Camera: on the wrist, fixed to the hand. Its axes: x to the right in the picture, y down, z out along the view.
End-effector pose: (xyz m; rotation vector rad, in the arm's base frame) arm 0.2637 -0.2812 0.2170 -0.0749 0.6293 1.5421
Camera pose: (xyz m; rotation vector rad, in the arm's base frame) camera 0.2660 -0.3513 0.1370 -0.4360 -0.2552 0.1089
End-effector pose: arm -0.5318 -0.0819 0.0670 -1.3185 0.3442 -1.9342
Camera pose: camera -0.6260 -0.0560 0.0250 1.7360 0.4763 1.6087
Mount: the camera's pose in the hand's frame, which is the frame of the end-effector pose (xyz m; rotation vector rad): -0.0298 -0.0334 -0.0965 -0.4850 -0.4735 -1.5629
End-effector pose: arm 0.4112 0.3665 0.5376 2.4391 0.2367 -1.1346
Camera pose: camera 0.4470 0.4410 0.6045 1.1715 2.1295 -1.7687
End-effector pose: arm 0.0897 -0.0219 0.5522 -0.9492 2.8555 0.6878
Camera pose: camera 0.1415 -0.0705 0.6314 -2.1246 0.9119 1.0360
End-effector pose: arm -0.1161 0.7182 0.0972 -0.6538 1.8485 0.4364
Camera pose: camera -0.1578 0.6430 0.1598 -1.8522 0.3976 -0.0605
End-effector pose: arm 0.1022 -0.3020 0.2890 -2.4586 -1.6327 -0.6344
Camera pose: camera 0.0357 -0.3452 0.3599 0.5582 2.2469 0.3204
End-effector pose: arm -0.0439 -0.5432 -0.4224 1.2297 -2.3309 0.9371
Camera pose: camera 0.0001 -0.4723 -0.3564 2.3932 -0.9426 -0.4530
